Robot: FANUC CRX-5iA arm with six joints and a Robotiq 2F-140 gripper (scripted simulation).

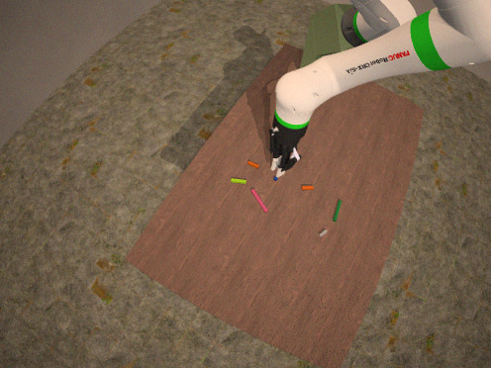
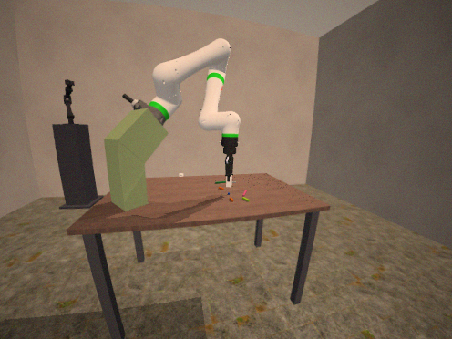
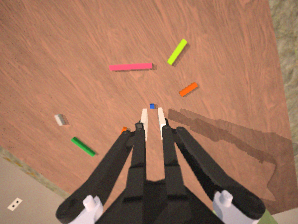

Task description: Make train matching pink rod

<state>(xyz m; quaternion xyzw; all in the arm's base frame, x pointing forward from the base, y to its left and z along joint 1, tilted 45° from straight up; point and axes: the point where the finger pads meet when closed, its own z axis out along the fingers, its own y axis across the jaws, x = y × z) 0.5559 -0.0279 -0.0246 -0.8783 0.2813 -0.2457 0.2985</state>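
Now: the grey rod 230 mm to the left of my hand, 90 mm ahead of it and 80 mm below it. From my hand the other things lie so: blue rod: 80 mm below; then lime rod: 100 mm to the right, 80 mm below, 80 mm ahead; then pink rod: 100 mm ahead, 80 mm below.
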